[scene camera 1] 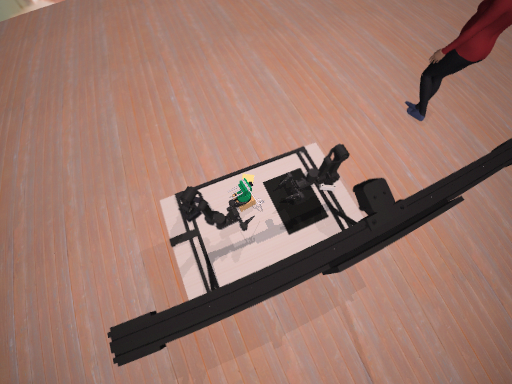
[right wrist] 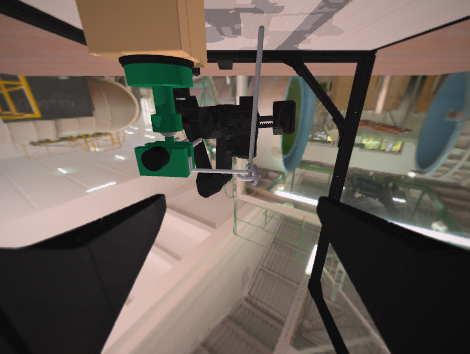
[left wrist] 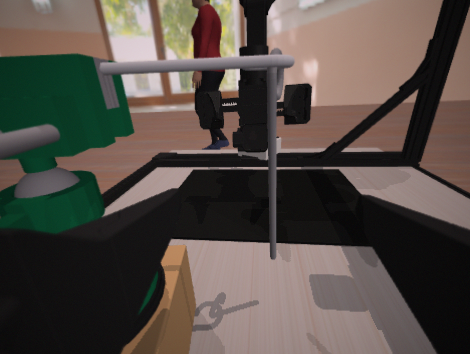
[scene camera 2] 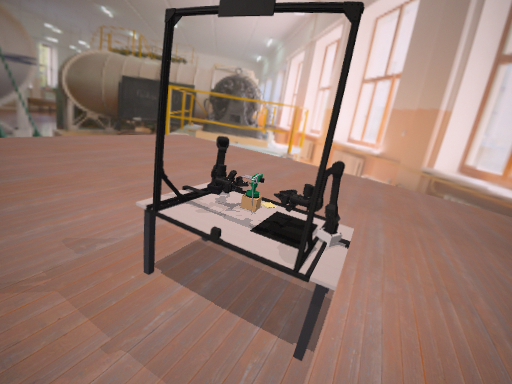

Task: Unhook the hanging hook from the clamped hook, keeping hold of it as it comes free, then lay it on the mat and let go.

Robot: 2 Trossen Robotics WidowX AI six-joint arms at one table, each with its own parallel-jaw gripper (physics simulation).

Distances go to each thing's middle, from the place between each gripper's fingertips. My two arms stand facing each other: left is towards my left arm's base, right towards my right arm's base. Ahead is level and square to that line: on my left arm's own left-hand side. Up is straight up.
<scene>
The hanging hook (left wrist: 275,77) is 10 mm ahead of my left hand, 60 mm to the right of it and 10 mm below it. The rest, counted from my left hand: green base (left wrist: 81,203) (120 mm ahead, 20 mm to the left, 30 mm below); then tan block (right wrist: 108,36) (120 mm ahead, 20 mm to the left, 130 mm below); then black mat (scene camera 1: 295,215) (60 mm ahead, 310 mm to the right, 170 mm below).
Now: right hand 14 cm to the right of the hanging hook, 5 cm past it and 3 cm above it. From my right hand the other things lie so: green base 22 cm to the left, 6 cm ahead, 5 cm below; then tan block 22 cm to the left, 15 cm below, 6 cm ahead; then black mat 19 cm below, 12 cm to the right.
</scene>
